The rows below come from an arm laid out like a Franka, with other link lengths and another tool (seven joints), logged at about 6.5 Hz.
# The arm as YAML. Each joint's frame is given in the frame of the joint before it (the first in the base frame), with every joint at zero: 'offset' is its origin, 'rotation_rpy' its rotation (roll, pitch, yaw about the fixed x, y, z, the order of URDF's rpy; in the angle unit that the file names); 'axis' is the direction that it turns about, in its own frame. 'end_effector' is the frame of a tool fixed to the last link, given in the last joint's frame.
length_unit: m
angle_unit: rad
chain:
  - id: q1
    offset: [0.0, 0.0, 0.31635]
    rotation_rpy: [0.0, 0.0, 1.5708]
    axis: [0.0, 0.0, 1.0]
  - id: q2
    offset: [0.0, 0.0, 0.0]
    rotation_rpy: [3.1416, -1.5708, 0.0]
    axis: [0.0, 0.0, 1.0]
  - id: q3
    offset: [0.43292, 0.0, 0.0]
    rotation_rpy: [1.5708, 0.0, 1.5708]
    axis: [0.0, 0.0, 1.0]
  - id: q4
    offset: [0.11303, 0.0, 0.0]
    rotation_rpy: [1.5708, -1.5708, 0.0]
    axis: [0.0, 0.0, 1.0]
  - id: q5
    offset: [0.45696, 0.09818, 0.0]
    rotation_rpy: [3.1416, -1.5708, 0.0]
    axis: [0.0, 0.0, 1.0]
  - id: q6
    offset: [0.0, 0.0, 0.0]
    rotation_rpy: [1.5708, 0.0, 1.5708]
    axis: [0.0, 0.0, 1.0]
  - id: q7
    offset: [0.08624, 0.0, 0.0]
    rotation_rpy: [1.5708, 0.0, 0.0]
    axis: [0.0, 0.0, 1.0]
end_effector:
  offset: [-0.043, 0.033, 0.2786]
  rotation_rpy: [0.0, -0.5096, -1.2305]
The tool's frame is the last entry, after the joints.
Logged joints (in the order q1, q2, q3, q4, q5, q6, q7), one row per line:
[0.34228 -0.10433 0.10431 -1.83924 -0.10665 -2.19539 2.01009]
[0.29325 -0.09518 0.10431 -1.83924 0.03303 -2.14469 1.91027]
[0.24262 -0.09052 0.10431 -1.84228 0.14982 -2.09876 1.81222]
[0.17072 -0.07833 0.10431 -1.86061 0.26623 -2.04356 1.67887]
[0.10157 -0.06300 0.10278 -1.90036 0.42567 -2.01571 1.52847]
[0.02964 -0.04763 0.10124 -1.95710 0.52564 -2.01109 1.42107]
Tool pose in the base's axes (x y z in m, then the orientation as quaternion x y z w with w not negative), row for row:
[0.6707 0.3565 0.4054 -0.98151 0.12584 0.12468 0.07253]
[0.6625 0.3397 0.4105 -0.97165 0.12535 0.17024 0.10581]
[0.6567 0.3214 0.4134 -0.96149 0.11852 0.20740 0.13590]
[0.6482 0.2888 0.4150 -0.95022 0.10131 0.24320 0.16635]
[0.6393 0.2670 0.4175 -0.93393 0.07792 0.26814 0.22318]
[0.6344 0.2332 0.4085 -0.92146 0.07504 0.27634 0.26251]
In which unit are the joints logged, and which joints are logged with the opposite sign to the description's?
The joints are logged in radians. Opposite sign: q2, q6.
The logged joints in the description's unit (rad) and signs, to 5 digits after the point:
[0.34228 0.10433 0.10431 -1.83924 -0.10665 2.19539 2.01009]
[0.29325 0.09518 0.10431 -1.83924 0.03303 2.14469 1.91027]
[0.24262 0.09052 0.10431 -1.84228 0.14982 2.09876 1.81222]
[0.17072 0.07833 0.10431 -1.86061 0.26623 2.04356 1.67887]
[0.10157 0.06300 0.10278 -1.90036 0.42567 2.01571 1.52847]
[0.02964 0.04763 0.10124 -1.95710 0.52564 2.01109 1.42107]

